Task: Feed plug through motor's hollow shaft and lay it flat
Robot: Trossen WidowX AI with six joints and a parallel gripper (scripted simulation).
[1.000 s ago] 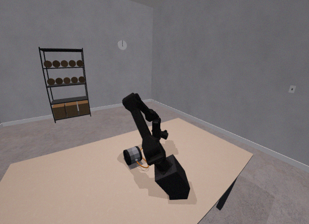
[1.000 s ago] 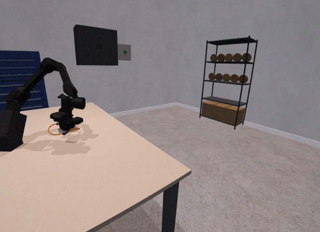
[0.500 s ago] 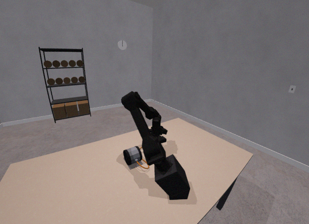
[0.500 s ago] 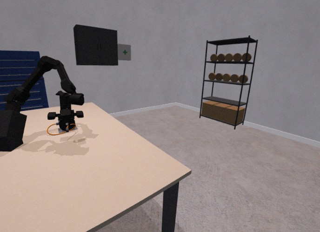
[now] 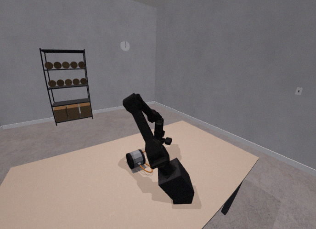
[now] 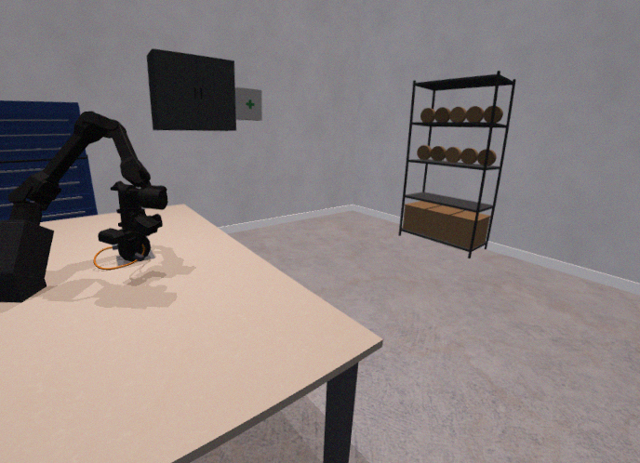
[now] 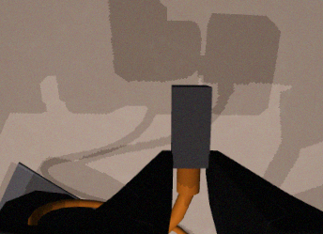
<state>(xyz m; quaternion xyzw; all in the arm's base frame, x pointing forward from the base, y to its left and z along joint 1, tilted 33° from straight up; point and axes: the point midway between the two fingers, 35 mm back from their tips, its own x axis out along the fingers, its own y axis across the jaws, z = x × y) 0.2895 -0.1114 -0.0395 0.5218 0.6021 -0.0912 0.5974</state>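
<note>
Right now the dark grey plug is 40 mm below my hand, 10 mm to the right of it and 10 mm ahead of it.
</note>
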